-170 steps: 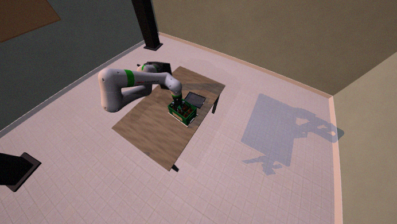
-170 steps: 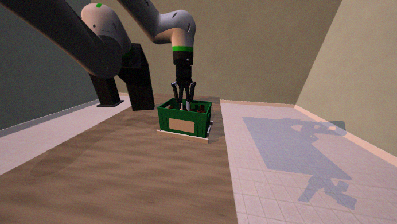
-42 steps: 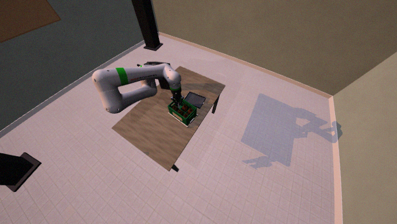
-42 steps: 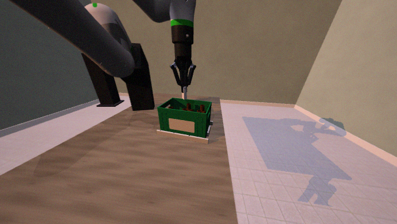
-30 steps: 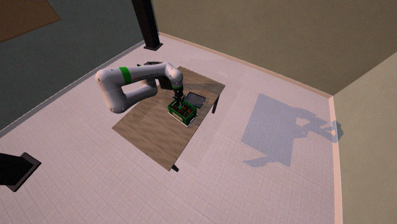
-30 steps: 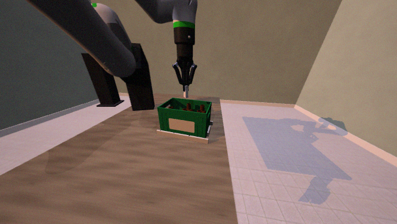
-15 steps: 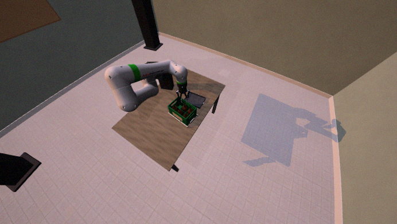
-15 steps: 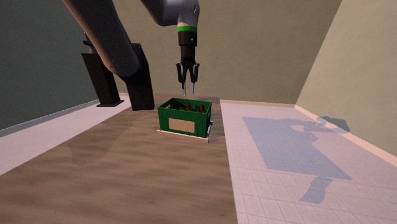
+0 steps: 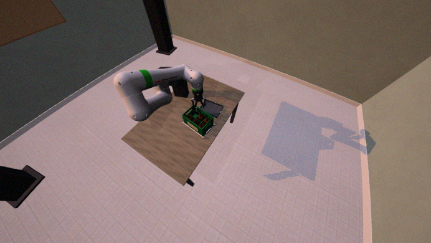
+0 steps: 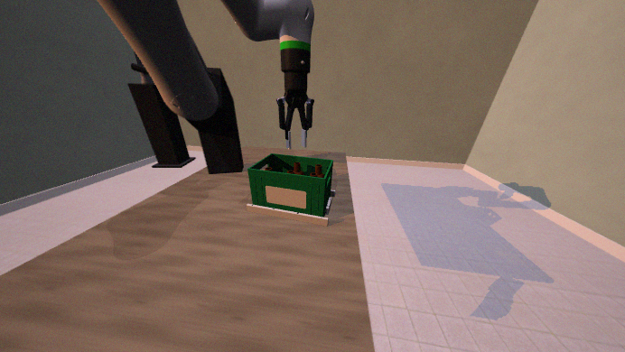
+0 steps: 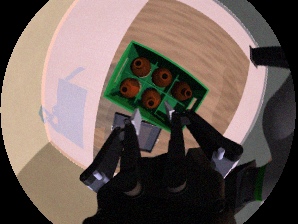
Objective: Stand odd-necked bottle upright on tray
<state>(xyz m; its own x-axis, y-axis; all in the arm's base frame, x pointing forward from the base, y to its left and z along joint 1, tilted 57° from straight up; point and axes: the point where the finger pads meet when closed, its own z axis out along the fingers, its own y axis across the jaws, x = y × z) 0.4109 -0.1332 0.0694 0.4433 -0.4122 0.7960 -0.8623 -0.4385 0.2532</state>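
Now: hand 17 cm above the green crate, 4 cm to the left of it and 1 cm past it. Round my hand: brown bottle: 17 cm below, 8 cm to the right, 2 cm behind; dark tray: 25 cm below, 23 cm to the left, 4 cm ahead.
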